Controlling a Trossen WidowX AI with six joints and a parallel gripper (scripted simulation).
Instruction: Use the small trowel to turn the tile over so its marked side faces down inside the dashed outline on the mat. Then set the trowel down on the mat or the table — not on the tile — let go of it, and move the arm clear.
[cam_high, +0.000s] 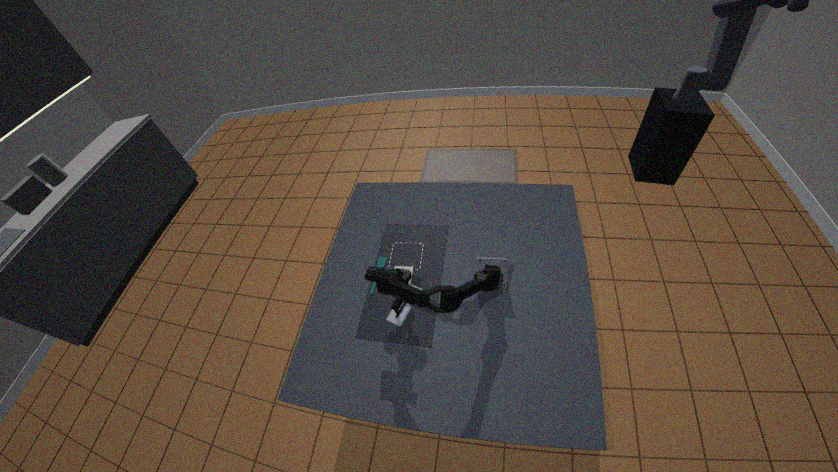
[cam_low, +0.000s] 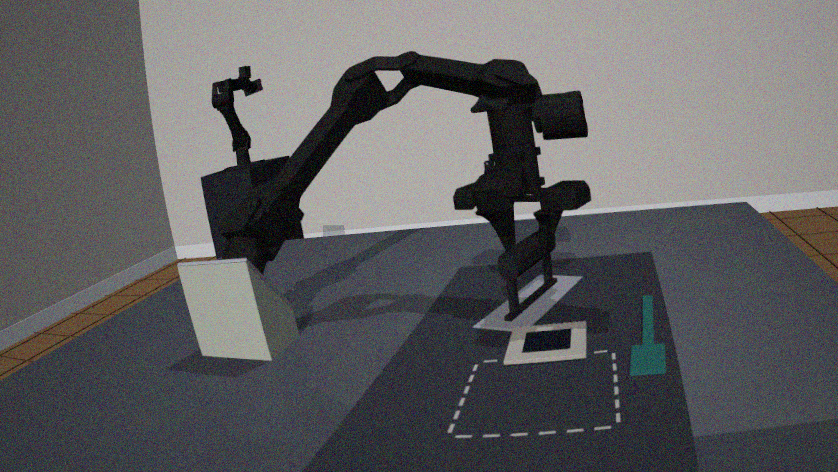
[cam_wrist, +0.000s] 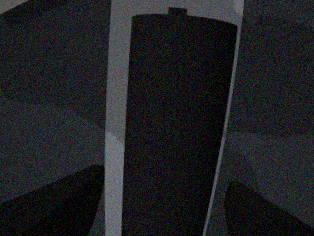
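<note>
Right now the dark mat is 3 cm ahead of my gripper tip, 13 cm to the right of it and 8 cm below it. From my gripper tip the other things lie so: white tile (5 cm ahead, 14 cm to the right, 6 cm below); then teal trowel (17 cm ahead, 14 cm to the right, 6 cm below).
</note>
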